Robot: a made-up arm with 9 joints. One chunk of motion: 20 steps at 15 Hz.
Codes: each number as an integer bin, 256 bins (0 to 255) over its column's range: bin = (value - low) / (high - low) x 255, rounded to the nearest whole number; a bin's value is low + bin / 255 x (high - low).
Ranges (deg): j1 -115.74..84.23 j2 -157..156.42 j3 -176.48..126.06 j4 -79.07..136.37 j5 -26.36..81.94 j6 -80.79..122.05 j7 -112.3..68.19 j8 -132.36..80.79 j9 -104.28..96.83
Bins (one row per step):
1: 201 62 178 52 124 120 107 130 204
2: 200 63 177 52 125 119 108 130 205
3: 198 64 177 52 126 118 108 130 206
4: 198 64 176 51 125 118 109 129 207
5: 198 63 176 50 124 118 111 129 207
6: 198 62 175 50 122 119 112 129 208
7: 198 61 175 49 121 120 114 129 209
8: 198 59 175 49 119 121 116 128 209
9: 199 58 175 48 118 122 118 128 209
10: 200 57 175 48 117 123 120 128 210
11: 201 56 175 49 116 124 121 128 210
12: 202 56 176 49 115 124 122 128 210
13: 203 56 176 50 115 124 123 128 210
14: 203 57 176 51 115 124 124 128 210
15: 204 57 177 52 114 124 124 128 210
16: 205 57 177 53 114 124 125 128 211
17: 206 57 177 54 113 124 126 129 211
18: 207 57 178 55 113 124 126 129 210
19: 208 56 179 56 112 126 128 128 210
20: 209 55 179 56 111 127 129 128 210
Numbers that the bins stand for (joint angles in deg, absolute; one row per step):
1: 41.88 -80.80 34.70 -35.14 26.30 14.66 -36.56 -23.70 56.61
2: 41.10 -79.57 33.52 -35.14 26.73 13.87 -35.86 -23.70 57.40
3: 39.53 -78.34 33.52 -35.14 27.15 13.07 -35.86 -23.70 58.19
4: 39.53 -78.34 32.33 -35.98 26.73 13.07 -35.15 -24.53 58.97
5: 39.53 -79.57 32.33 -36.83 26.30 13.07 -33.73 -24.53 58.97
6: 39.53 -80.80 31.15 -36.83 25.45 13.87 -33.03 -24.53 59.76
7: 39.53 -82.03 31.15 -37.67 25.03 14.66 -31.61 -24.53 60.55
8: 39.53 -84.48 31.15 -37.67 24.18 15.46 -30.19 -25.37 60.55
9: 40.32 -85.71 31.15 -38.52 23.76 16.26 -28.78 -25.37 60.55
10: 41.10 -86.94 31.15 -38.52 23.33 17.05 -27.36 -25.37 61.34
11: 41.88 -88.17 31.15 -37.67 22.91 17.85 -26.66 -25.37 61.34
12: 42.67 -88.17 32.33 -37.67 22.48 17.85 -25.95 -25.37 61.34
13: 43.45 -88.17 32.33 -36.83 22.48 17.85 -25.24 -25.37 61.34
14: 43.45 -86.94 32.33 -35.98 22.48 17.85 -24.53 -25.37 61.34
15: 44.24 -86.94 33.52 -35.14 22.06 17.85 -24.53 -25.37 61.34
16: 45.02 -86.94 33.52 -34.29 22.06 17.85 -23.82 -25.37 62.13
17: 45.80 -86.94 33.52 -33.45 21.63 17.85 -23.12 -24.53 62.13
18: 46.59 -86.94 34.70 -32.60 21.63 17.85 -23.12 -24.53 61.34
19: 47.37 -88.17 35.89 -31.76 21.21 19.44 -21.70 -25.37 61.34
20: 48.16 -89.40 35.89 -31.76 20.78 20.23 -20.99 -25.37 61.34

